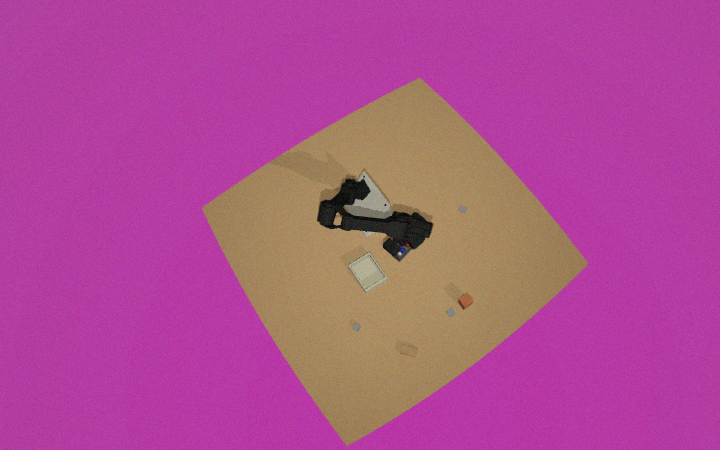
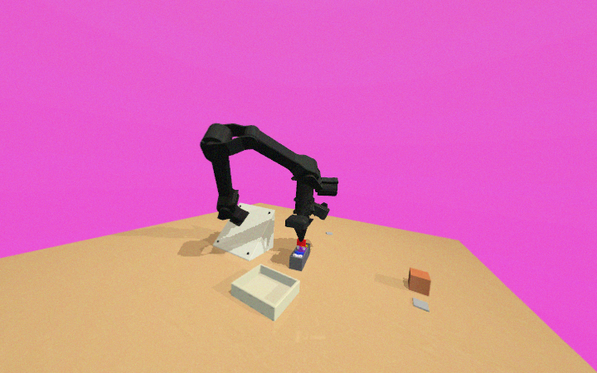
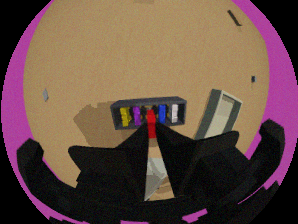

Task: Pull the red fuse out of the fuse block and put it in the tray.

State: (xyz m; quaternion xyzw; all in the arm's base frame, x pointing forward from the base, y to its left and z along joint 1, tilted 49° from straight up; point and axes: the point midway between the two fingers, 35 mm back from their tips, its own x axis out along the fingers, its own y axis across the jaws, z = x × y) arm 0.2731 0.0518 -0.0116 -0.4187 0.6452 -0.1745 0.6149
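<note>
My gripper tip is 18 cm to the left of the tray, 7 cm above it and 2 cm short of it. Also, from my gripper tip: red fuse 1 cm below; then orange cube 33 cm ahead, 10 cm to the left, 5 cm below; then tan block 39 cm ahead, 19 cm to the right, 6 cm below.
</note>
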